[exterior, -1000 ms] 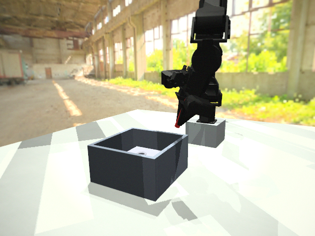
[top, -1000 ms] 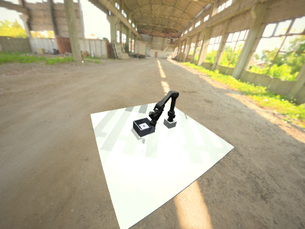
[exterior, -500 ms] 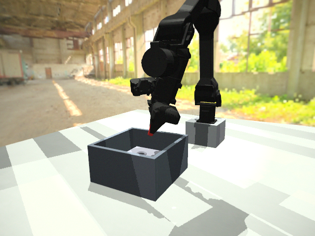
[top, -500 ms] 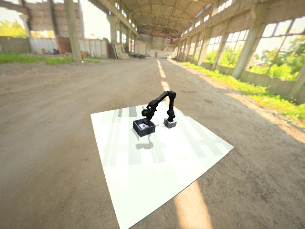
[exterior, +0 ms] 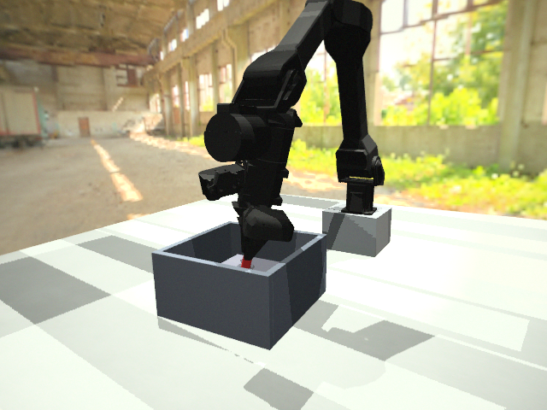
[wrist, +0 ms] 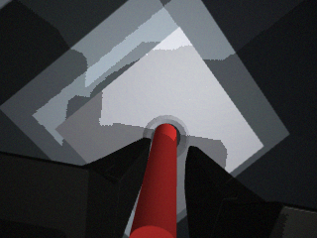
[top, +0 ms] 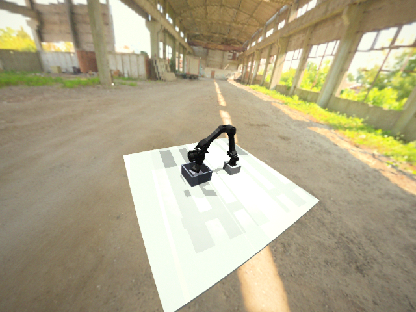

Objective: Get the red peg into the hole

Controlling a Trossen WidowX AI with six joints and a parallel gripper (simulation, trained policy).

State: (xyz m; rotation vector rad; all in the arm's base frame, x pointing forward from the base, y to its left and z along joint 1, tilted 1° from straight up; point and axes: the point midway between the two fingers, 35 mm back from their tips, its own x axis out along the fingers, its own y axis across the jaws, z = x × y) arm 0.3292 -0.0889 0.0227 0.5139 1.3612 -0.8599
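Right now my gripper tip is 10 mm to the right of the red peg and 10 mm below it. Round my gripper tip: dark grey box 50 mm below.
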